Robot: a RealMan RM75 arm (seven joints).
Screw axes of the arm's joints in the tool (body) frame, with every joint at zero. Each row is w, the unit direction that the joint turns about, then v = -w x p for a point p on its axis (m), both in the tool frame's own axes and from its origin. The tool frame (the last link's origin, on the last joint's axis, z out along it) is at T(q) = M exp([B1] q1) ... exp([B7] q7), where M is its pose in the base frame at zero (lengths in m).
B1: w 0 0 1 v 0.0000 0.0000 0.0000
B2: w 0 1 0 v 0.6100 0.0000 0.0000
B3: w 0 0 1 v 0.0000 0.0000 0.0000
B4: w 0 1 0 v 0.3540 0.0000 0.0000
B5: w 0 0 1 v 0.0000 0.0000 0.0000
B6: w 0 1 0 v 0.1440 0.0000 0.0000
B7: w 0 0 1 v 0.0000 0.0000 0.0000
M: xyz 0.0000 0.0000 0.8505 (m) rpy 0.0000 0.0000 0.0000 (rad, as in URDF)
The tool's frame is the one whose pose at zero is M.
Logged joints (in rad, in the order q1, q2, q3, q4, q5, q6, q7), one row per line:
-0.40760 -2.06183 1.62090 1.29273 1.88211 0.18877 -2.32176
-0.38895 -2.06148 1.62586 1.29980 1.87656 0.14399 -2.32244
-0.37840 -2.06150 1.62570 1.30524 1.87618 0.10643 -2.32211
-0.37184 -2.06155 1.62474 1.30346 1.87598 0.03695 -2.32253
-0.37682 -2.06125 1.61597 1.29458 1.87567 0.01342 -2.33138
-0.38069 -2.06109 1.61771 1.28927 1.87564 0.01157 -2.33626
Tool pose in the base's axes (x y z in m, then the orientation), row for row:
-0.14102 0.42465 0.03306 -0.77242 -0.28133 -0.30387 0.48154
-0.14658 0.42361 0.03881 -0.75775 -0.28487 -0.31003 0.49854
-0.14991 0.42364 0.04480 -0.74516 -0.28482 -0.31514 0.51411
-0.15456 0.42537 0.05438 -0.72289 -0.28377 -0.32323 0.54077
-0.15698 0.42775 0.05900 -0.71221 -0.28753 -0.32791 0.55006
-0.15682 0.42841 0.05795 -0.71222 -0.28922 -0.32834 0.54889
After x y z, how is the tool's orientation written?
As a quaternion, x y z w.
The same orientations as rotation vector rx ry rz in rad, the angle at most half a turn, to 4 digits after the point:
-1.8832 -0.6859 -0.7409
-1.8337 -0.6894 -0.7503
-1.7911 -0.6846 -0.7575
-1.7178 -0.6743 -0.7681
-1.6858 -0.6806 -0.7762
-1.6866 -0.6849 -0.7776

